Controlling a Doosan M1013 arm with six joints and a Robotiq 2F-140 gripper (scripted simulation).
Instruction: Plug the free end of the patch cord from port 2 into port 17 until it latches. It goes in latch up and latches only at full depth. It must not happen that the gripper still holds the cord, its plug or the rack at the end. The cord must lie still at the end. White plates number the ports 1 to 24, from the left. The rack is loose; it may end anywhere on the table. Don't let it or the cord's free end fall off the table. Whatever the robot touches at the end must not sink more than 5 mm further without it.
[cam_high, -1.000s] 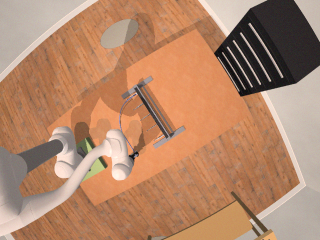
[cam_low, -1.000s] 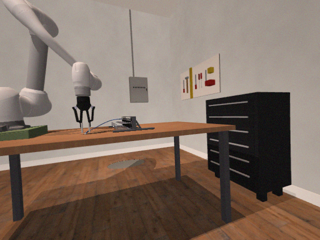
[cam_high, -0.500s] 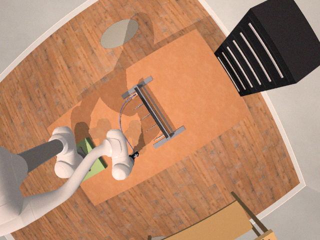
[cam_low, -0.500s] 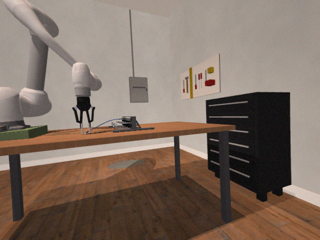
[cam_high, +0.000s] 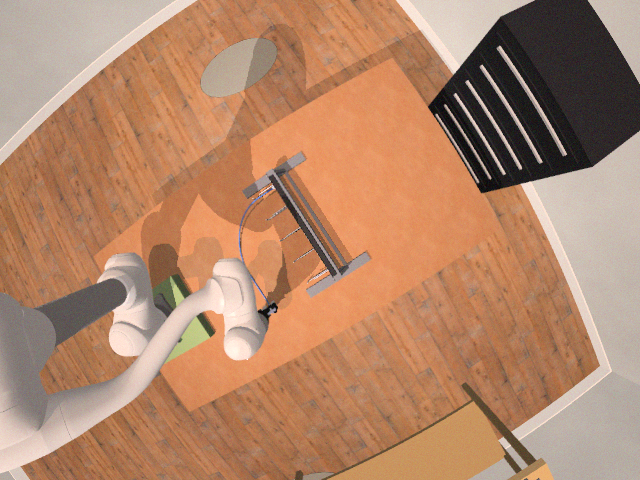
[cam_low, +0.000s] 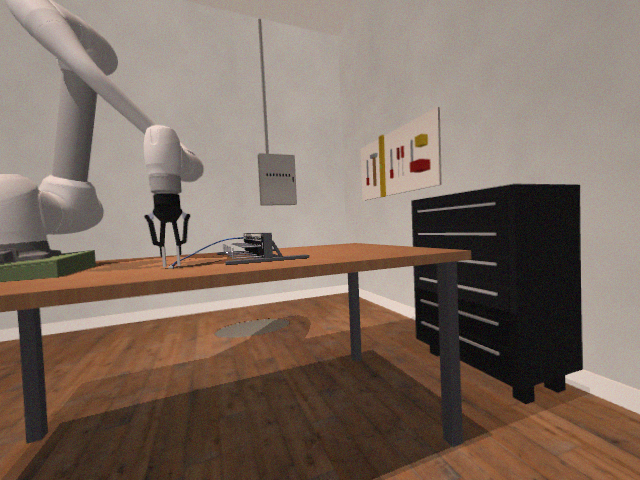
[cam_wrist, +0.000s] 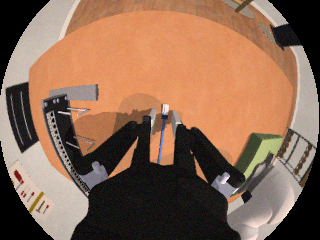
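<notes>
My hand is 3 cm above the pale plug and 1 cm to the left of it.
</notes>
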